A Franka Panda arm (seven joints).
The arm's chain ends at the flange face. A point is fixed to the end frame.
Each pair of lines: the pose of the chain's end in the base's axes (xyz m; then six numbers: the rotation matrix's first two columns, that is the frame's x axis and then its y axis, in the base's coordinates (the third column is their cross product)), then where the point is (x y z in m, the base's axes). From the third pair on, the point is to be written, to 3 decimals.
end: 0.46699, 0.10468, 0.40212, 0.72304, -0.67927, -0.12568, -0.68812, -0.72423, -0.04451
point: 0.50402 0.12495 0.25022
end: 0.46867, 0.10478, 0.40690, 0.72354, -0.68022, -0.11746, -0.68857, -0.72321, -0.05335
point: 0.50756 0.12511 0.25547
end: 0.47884, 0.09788, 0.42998, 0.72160, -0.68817, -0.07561, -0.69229, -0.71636, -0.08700
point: 0.526 0.117 0.281
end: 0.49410, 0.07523, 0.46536, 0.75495, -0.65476, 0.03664, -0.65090, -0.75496, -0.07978
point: 0.552 0.085 0.319
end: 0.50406, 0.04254, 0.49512, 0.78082, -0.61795, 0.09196, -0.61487, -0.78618, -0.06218
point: 0.566 0.048 0.350
